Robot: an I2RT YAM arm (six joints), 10 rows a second.
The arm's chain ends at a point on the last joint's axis. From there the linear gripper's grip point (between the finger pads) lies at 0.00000 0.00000 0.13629 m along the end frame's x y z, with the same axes.
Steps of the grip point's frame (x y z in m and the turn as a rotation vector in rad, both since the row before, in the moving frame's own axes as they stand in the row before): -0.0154 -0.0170 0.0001 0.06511 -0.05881 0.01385; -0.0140 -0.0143 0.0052 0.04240 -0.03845 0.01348; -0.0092 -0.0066 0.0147 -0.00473 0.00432 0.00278; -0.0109 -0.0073 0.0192 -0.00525 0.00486 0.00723; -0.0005 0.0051 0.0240 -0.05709 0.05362 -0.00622; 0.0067 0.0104 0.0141 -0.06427 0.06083 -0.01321; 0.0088 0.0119 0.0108 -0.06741 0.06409 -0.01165; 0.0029 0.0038 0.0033 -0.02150 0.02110 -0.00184; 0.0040 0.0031 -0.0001 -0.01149 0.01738 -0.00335
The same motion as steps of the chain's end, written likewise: -0.0075 -0.0081 0.0006 0.06511 -0.05881 0.01385; -0.0088 -0.0085 0.0054 0.04240 -0.03845 0.01348; -0.0098 -0.0072 0.0147 -0.00473 0.00432 0.00278; -0.0116 -0.0080 0.0192 -0.00525 0.00486 0.00723; -0.0078 -0.0027 0.0244 -0.05709 0.05362 -0.00622; -0.0016 0.0017 0.0146 -0.06427 0.06083 -0.01321; 0.0000 0.0028 0.0114 -0.06741 0.06409 -0.01165; 0.0000 0.0009 0.0034 -0.02150 0.02110 -0.00184; 0.0016 0.0015 -0.0001 -0.01149 0.01738 -0.00335
